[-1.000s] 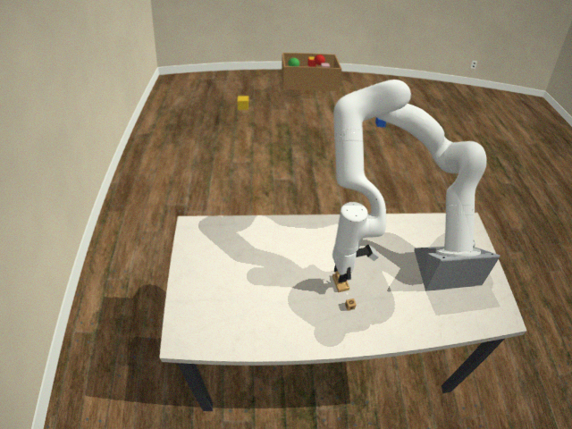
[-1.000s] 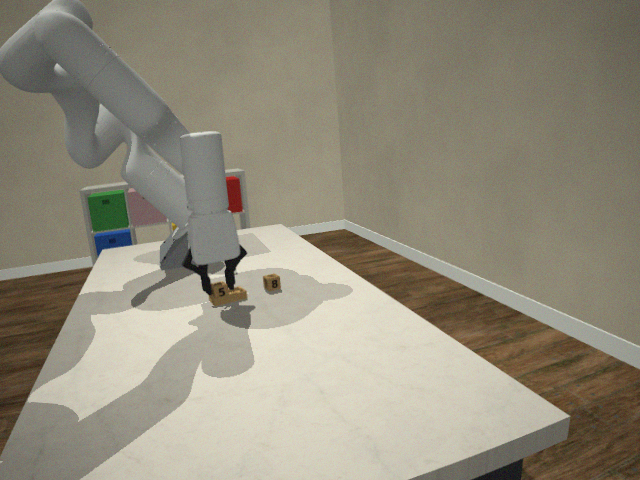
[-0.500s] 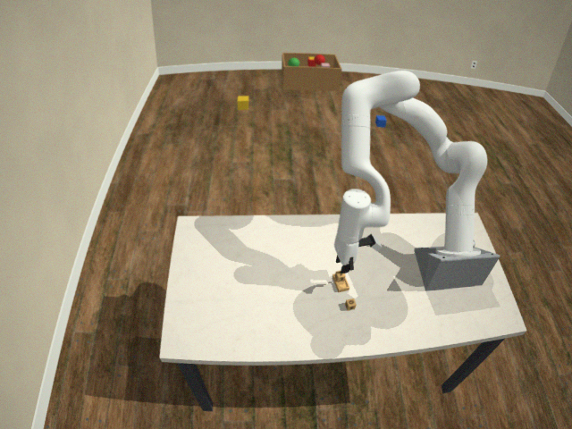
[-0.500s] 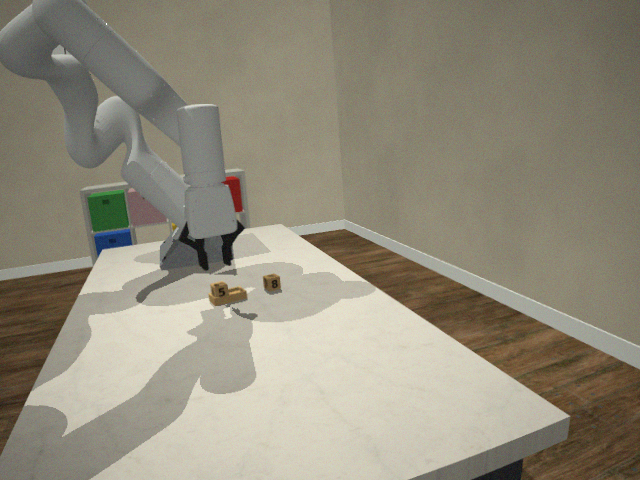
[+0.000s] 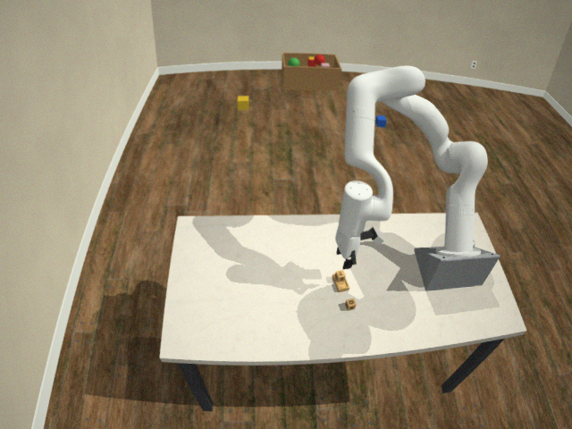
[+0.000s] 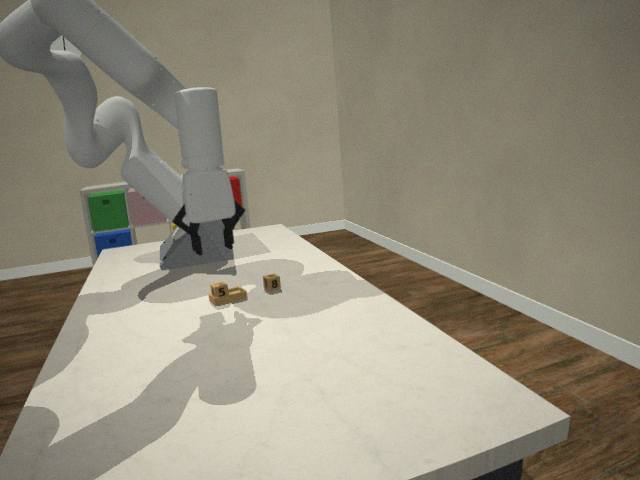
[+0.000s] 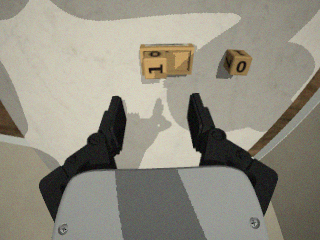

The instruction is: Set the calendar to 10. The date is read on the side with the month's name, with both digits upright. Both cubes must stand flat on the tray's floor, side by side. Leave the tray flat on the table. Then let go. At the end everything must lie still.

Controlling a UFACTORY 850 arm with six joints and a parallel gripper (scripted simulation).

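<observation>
Now: the cube 120 mm to the left of my hand, 120 mm below it and 20 mm behind it. Also, from my hand: wooden tray: 120 mm below, 20 mm to the left.
</observation>
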